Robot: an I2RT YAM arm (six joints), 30 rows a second.
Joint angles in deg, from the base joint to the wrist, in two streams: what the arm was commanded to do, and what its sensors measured. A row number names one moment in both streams.
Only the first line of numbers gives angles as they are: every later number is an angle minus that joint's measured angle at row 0.
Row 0, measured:
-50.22, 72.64, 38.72, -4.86, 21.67, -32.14
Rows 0 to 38, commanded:
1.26, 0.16, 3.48, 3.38, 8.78, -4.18
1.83, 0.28, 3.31, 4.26, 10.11, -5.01
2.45, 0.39, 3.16, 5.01, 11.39, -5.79
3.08, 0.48, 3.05, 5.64, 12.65, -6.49
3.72, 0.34, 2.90, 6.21, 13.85, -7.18
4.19, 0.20, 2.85, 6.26, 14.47, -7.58
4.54, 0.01, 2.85, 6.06, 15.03, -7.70
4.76, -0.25, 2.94, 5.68, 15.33, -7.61
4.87, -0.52, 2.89, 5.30, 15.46, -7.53
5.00, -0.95, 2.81, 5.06, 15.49, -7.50
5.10, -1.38, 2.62, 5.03, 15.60, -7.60
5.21, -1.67, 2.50, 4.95, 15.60, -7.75
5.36, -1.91, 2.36, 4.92, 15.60, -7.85
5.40, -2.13, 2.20, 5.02, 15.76, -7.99
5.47, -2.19, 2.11, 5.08, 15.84, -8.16
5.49, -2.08, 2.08, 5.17, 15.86, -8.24
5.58, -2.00, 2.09, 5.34, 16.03, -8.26
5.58, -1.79, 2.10, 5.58, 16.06, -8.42
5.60, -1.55, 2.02, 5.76, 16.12, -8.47
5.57, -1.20, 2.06, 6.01, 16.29, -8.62
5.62, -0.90, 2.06, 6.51, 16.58, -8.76
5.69, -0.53, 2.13, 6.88, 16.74, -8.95
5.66, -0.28, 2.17, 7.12, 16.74, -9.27
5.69, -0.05, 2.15, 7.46, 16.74, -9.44
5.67, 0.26, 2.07, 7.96, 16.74, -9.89
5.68, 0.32, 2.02, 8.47, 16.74, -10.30
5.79, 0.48, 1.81, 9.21, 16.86, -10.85
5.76, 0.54, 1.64, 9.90, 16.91, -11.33
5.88, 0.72, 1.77, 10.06, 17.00, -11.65
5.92, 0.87, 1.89, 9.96, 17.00, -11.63
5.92, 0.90, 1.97, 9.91, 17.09, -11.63
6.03, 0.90, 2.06, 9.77, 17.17, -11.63
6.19, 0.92, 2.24, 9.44, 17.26, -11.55
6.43, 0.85, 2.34, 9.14, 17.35, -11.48
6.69, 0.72, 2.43, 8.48, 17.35, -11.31
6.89, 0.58, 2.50, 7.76, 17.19, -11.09
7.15, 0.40, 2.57, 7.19, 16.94, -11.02
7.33, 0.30, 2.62, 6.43, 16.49, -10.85
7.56, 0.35, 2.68, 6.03, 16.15, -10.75
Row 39, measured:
6.69, 1.05, 0.57, 4.76, 15.00, -11.19
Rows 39 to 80, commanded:
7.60, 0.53, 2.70, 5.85, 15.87, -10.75
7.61, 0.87, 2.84, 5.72, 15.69, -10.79
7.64, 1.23, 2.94, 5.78, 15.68, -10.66
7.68, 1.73, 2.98, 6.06, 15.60, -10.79
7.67, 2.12, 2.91, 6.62, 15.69, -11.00
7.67, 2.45, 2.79, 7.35, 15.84, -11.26
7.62, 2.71, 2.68, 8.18, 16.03, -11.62
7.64, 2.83, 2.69, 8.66, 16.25, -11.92
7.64, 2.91, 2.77, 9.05, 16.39, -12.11
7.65, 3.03, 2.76, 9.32, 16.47, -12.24
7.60, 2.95, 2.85, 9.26, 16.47, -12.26
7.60, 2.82, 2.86, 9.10, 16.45, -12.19
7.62, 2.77, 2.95, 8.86, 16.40, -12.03
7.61, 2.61, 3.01, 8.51, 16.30, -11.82
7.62, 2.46, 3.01, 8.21, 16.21, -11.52
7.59, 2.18, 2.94, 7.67, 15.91, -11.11
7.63, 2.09, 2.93, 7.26, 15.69, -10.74
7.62, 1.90, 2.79, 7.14, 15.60, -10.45
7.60, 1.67, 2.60, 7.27, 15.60, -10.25
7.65, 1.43, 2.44, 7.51, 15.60, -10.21
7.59, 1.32, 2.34, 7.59, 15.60, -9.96
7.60, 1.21, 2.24, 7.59, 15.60, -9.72
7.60, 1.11, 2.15, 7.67, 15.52, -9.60
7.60, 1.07, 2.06, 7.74, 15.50, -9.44
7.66, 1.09, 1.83, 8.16, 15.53, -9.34
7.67, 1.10, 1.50, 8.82, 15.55, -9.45
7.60, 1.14, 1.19, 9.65, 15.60, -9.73
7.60, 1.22, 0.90, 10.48, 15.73, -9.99
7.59, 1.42, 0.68, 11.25, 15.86, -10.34
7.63, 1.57, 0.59, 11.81, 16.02, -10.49
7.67, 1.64, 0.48, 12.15, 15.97, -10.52
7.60, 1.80, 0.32, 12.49, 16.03, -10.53
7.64, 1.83, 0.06, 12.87, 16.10, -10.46
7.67, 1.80, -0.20, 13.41, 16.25, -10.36
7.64, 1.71, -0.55, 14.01, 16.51, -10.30
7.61, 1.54, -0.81, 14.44, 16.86, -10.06
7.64, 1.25, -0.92, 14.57, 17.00, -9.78
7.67, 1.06, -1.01, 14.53, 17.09, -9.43
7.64, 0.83, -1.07, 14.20, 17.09, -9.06
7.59, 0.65, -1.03, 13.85, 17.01, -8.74
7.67, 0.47, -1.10, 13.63, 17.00, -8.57
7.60, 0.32, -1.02, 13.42, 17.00, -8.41
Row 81, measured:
7.52, 2.97, -1.49, 7.84, 13.36, -10.71
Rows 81 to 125, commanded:
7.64, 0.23, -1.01, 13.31, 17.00, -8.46
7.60, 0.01, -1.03, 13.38, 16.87, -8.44
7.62, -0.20, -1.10, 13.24, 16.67, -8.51
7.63, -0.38, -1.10, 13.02, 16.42, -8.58
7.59, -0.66, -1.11, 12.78, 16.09, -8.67
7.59, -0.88, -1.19, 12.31, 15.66, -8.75
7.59, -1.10, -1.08, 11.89, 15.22, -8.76
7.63, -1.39, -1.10, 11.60, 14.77, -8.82
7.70, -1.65, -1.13, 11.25, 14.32, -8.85
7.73, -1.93, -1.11, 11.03, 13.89, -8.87
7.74, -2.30, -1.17, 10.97, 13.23, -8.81
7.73, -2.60, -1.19, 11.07, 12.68, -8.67
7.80, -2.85, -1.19, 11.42, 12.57, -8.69
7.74, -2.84, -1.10, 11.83, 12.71, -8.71
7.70, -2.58, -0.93, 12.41, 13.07, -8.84
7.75, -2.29, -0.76, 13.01, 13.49, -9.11
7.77, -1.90, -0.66, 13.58, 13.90, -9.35
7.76, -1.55, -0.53, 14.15, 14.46, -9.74
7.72, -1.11, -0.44, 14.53, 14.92, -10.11
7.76, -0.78, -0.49, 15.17, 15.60, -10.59
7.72, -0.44, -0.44, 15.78, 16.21, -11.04
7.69, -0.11, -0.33, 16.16, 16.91, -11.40
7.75, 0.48, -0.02, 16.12, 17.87, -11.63
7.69, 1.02, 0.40, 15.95, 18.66, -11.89
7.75, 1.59, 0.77, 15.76, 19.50, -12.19
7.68, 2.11, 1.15, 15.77, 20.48, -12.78
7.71, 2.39, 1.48, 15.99, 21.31, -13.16
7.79, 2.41, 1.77, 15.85, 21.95, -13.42
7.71, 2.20, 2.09, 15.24, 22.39, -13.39
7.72, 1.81, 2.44, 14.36, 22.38, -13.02
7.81, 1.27, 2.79, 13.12, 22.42, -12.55
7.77, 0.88, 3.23, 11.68, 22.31, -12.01
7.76, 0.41, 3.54, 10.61, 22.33, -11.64
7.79, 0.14, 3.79, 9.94, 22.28, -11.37
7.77, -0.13, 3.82, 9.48, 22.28, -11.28
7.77, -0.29, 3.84, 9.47, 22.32, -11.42
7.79, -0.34, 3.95, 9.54, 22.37, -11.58
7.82, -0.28, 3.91, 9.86, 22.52, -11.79
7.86, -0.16, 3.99, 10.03, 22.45, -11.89
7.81, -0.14, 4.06, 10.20, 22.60, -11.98
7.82, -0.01, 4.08, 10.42, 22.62, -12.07
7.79, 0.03, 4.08, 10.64, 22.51, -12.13
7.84, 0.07, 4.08, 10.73, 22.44, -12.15
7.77, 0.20, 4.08, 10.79, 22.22, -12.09
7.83, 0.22, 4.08, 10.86, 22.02, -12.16
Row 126, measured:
7.83, 1.01, 1.77, 10.34, 18.93, -12.48
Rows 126 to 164, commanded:
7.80, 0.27, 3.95, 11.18, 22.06, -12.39
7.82, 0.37, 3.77, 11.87, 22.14, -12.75
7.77, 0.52, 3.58, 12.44, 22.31, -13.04
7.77, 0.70, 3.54, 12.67, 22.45, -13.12
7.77, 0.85, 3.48, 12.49, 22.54, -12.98
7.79, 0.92, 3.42, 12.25, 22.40, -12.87
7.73, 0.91, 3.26, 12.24, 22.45, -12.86
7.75, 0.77, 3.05, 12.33, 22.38, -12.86
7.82, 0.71, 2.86, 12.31, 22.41, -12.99
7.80, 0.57, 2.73, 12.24, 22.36, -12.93
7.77, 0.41, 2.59, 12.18, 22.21, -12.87
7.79, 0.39, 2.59, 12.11, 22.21, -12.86
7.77, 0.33, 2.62, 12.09, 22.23, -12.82
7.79, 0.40, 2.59, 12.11, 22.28, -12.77
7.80, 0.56, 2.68, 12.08, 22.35, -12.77
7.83, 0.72, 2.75, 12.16, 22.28, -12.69
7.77, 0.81, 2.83, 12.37, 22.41, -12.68
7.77, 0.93, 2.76, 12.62, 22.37, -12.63
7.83, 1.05, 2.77, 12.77, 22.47, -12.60
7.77, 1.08, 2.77, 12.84, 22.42, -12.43
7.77, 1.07, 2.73, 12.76, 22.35, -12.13
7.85, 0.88, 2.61, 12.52, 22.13, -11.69
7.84, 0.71, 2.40, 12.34, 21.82, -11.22
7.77, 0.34, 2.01, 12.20, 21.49, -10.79
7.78, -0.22, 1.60, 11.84, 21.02, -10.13
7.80, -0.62, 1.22, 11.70, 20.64, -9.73
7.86, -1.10, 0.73, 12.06, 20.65, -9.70
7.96, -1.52, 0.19, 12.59, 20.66, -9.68
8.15, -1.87, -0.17, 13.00, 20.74, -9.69
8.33, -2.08, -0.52, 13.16, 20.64, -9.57
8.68, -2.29, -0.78, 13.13, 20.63, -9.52
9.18, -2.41, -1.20, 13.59, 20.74, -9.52
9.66, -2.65, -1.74, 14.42, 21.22, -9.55
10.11, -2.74, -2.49, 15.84, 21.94, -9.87
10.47, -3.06, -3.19, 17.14, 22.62, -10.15
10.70, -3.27, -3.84, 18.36, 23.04, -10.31
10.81, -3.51, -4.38, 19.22, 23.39, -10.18
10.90, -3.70, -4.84, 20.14, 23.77, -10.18
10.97, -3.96, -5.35, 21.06, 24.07, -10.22
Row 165, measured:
10.47, -2.03, -5.09, 14.88, 20.31, -10.97
